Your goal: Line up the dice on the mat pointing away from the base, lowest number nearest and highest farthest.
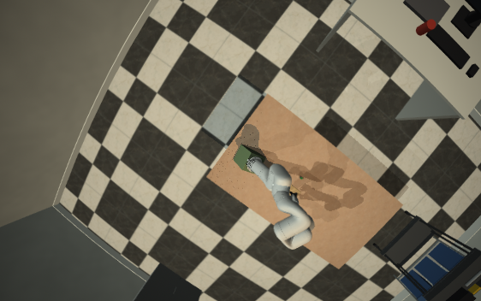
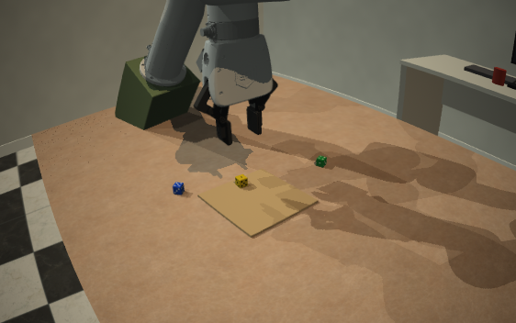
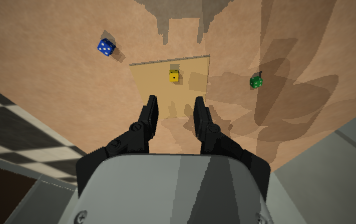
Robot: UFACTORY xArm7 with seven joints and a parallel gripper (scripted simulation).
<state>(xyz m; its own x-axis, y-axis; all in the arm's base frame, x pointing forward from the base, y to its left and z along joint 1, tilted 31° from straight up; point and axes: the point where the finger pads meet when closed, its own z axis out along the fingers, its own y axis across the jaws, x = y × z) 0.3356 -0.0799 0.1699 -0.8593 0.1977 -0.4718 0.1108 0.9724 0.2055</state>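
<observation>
Right now my hand is 16 cm to the right of the green die, 10 cm above it and 5 cm short of it. Round my hand: tan mat: 11 cm below, 5 cm ahead, 1 cm to the right; then blue die: 10 cm below, 9 cm to the right, 6 cm behind; then yellow die: 10 cm below.
</observation>
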